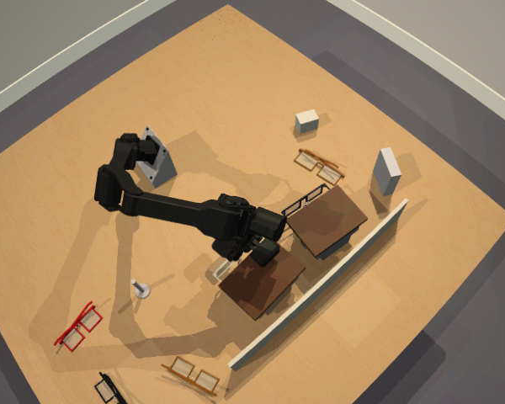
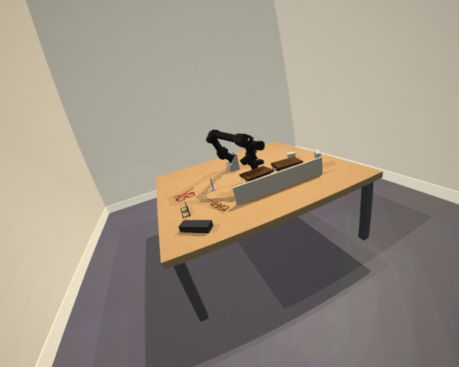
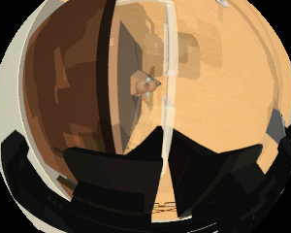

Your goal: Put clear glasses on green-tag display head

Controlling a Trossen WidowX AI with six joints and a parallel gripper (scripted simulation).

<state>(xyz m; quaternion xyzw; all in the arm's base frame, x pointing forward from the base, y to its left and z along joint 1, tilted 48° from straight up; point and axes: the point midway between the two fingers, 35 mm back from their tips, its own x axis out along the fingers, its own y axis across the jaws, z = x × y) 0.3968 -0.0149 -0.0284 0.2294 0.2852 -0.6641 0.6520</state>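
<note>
My gripper tip is now 70 mm short of the display head, 30 mm to the left of it and 10 mm above it. Round my gripper tip: peg stand (270 mm to the right, 110 mm behind, 40 mm below); white wall (200 mm ahead, 70 mm to the left, 10 mm below); black box (470 mm to the right, 290 mm ahead, 40 mm below).
</note>
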